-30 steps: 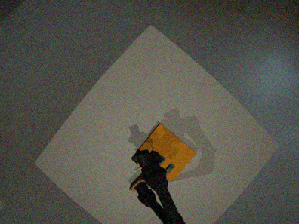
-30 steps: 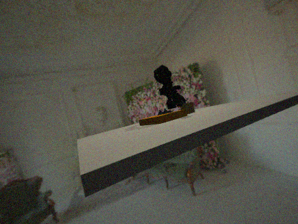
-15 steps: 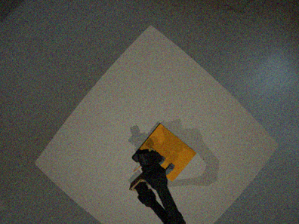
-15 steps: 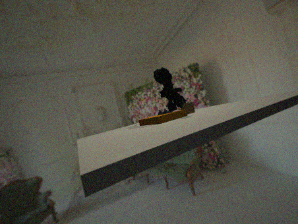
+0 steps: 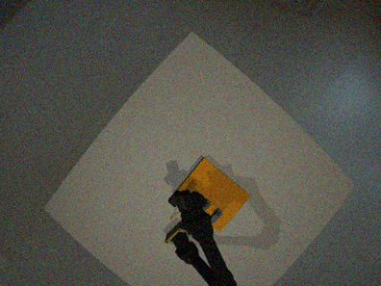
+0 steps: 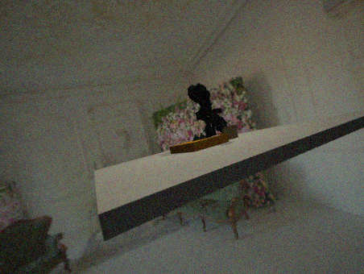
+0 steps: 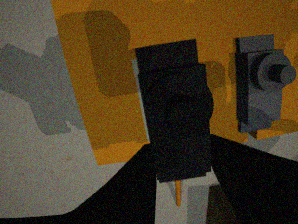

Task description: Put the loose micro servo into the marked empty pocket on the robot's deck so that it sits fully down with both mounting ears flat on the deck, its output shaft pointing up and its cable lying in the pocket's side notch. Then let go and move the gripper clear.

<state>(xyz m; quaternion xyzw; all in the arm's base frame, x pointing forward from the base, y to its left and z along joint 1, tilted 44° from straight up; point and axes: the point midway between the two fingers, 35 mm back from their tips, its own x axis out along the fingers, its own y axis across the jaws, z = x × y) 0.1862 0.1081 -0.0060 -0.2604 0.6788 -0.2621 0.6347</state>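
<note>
My gripper tip is now 12 cm short of the orange deck, 7 cm to the left of it and 8 cm above it.
</note>
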